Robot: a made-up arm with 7 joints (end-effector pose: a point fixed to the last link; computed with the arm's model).
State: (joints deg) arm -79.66 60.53 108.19 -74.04 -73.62 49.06 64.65
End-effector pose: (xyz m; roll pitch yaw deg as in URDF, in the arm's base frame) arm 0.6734 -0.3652 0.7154 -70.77 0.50 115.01
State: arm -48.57 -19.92 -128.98 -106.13 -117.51 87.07 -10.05
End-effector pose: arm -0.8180 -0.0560 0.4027 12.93 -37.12 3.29
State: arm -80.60 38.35 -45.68 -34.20 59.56 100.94 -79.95
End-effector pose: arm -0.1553 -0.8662 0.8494 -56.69 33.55 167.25
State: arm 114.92 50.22 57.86 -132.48 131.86 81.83 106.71
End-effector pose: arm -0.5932 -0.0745 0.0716 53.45 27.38 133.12
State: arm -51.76 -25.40 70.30 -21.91 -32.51 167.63 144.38
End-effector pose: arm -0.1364 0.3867 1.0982 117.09 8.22 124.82
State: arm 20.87 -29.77 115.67 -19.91 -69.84 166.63 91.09
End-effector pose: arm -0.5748 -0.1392 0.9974 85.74 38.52 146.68
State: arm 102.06 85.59 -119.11 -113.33 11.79 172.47 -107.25
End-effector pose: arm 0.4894 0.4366 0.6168 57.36 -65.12 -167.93
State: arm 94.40 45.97 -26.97 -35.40 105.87 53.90 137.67
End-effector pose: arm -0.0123 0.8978 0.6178 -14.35 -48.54 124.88
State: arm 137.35 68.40 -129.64 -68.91 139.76 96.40 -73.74
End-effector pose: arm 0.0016 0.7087 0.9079 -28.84 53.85 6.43
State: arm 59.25 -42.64 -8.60 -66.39 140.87 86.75 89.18
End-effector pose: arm 0.0221 0.0283 1.2079 160.66 -9.45 -73.21
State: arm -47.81 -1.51 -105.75 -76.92 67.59 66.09 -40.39
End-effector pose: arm -0.6280 -0.4165 0.8207 -148.15 39.47 68.43
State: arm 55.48 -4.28 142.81 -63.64 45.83 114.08 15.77
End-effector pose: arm -0.6517 -0.1883 0.9632 -149.57 25.84 -11.77
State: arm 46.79 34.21 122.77 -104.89 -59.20 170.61 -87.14
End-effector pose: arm -0.4937 0.1792 0.8565 -3.83 -27.92 79.15
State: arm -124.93 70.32 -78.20 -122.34 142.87 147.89 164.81
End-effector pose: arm -0.5622 0.2327 0.1967 -33.43 -22.45 74.63
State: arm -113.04 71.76 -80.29 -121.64 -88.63 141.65 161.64
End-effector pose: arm -0.6629 0.0455 0.1111 74.56 69.20 103.98
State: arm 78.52 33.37 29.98 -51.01 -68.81 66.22 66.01
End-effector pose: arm -0.0873 0.8690 0.7183 -56.11 42.61 -146.78
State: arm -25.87 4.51 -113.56 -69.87 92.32 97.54 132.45
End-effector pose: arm -0.4294 -0.4751 0.9181 2.39 -69.49 -147.86
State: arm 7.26 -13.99 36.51 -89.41 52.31 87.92 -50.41
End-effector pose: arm 0.4133 0.5333 0.8472 -112.46 39.53 -87.48
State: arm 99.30 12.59 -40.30 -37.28 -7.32 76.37 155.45
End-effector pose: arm 0.1264 0.5617 1.0543 -116.34 -20.55 87.62
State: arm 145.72 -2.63 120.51 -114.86 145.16 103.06 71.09
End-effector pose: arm -0.0335 -0.6762 0.3920 57.27 -44.97 174.79
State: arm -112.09 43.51 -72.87 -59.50 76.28 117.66 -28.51
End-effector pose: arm -0.8234 -0.3698 0.7176 -109.48 48.13 25.24
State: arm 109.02 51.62 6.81 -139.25 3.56 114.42 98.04
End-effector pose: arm -0.2089 0.3110 -0.1971 -13.42 3.16 -162.12
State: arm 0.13 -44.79 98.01 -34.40 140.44 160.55 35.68
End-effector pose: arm -0.5913 0.4338 0.8122 150.16 -17.08 -99.44
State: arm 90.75 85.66 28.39 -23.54 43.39 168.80 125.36
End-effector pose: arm -0.0904 0.8975 0.1610 -43.24 -61.19 63.00
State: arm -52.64 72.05 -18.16 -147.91 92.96 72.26 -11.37
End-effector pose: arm -0.0892 -0.0501 -0.2492 -11.66 -64.89 -61.19
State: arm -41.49 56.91 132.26 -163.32 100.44 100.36 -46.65
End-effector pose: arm -0.1149 0.4130 0.3357 138.61 4.68 -95.35
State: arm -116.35 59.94 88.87 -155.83 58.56 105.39 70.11
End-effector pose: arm 0.4035 -0.0679 0.1621 53.01 -51.85 -50.01
